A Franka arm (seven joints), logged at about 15 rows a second.
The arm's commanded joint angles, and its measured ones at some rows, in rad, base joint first. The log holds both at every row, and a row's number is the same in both.
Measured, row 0:
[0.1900, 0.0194, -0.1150, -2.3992, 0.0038, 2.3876, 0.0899]
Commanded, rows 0 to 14:
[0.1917, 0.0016, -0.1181, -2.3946, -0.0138, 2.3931, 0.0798]
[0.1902, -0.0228, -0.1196, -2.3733, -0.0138, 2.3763, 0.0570]
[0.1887, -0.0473, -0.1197, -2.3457, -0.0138, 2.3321, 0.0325]
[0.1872, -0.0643, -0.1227, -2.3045, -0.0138, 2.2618, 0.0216]
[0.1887, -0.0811, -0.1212, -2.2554, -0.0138, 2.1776, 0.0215]
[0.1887, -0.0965, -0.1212, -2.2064, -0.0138, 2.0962, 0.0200]
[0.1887, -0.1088, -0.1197, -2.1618, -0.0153, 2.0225, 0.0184]
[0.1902, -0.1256, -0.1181, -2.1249, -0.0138, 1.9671, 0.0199]
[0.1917, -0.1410, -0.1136, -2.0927, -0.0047, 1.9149, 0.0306]
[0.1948, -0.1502, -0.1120, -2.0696, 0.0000, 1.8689, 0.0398]
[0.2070, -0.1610, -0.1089, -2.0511, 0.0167, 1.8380, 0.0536]
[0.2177, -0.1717, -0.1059, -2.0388, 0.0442, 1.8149, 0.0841]
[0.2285, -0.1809, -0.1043, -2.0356, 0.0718, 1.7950, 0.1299]
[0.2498, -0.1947, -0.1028, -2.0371, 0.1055, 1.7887, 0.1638]
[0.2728, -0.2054, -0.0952, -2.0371, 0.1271, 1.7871, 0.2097]
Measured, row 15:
[0.2211, -0.1848, -0.1039, -2.0559, 0.0648, 1.8248, 0.1036]
